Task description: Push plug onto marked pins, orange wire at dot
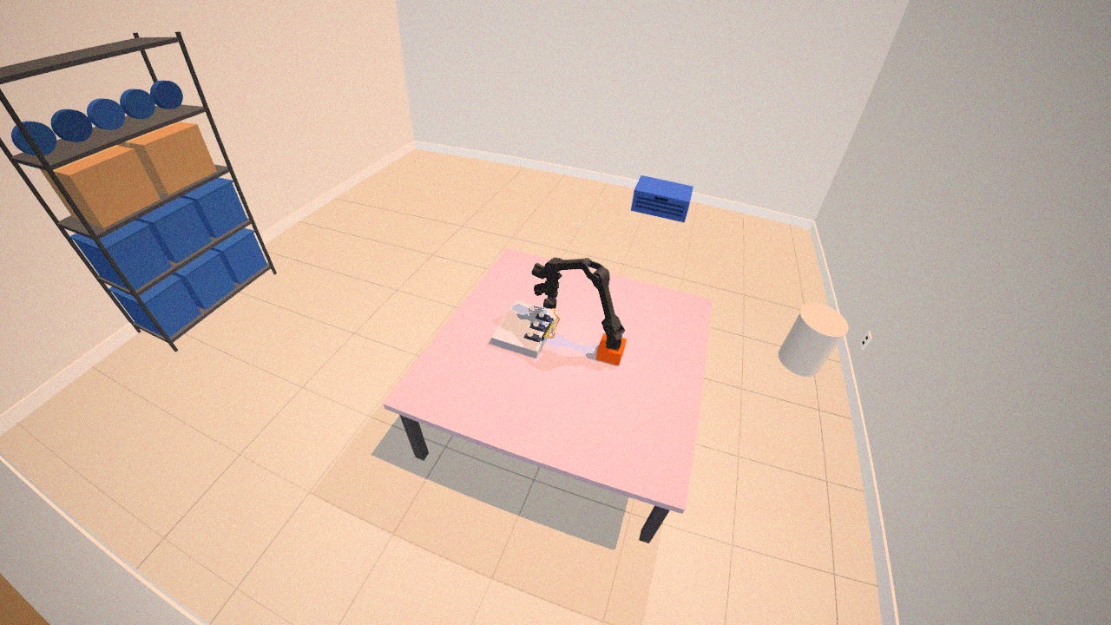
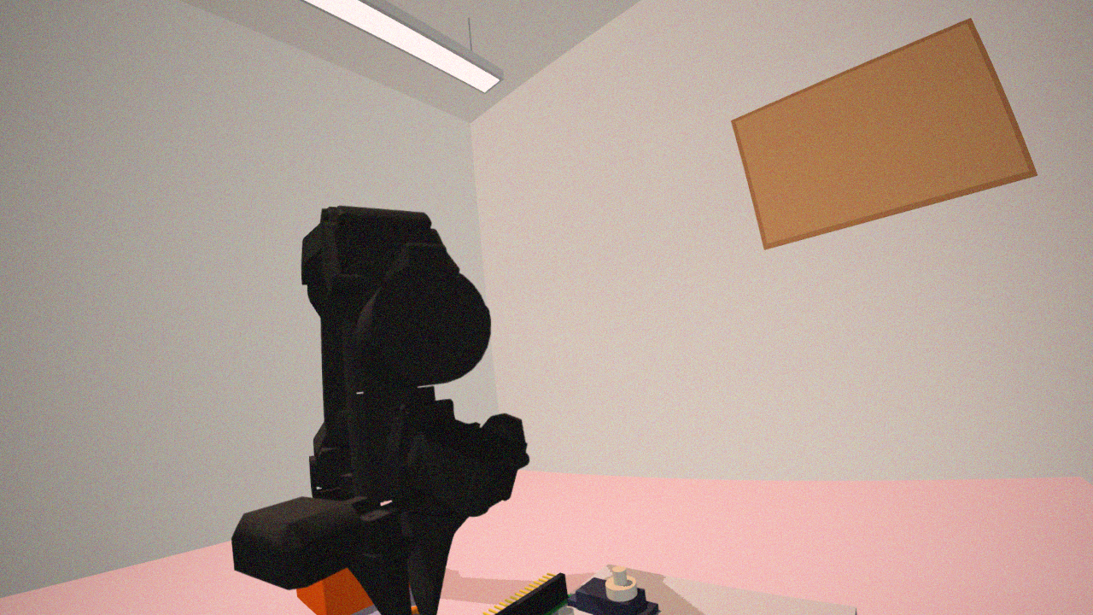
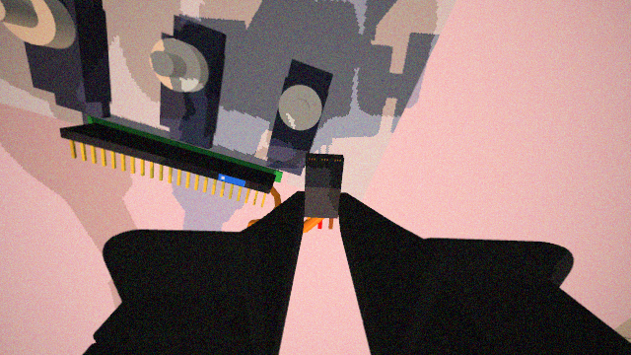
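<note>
Right now the blue band is 2 cm behind my gripper tip, 6 cm to the left of it and 4 cm below it. Also, from my gripper tip: servo (3 cm ahead, 10 cm to the left, 6 cm below); then holder (13 cm ahead, 10 cm to the left, 9 cm below); then black pin strip (2 cm behind, 10 cm to the left, 5 cm below).
</note>
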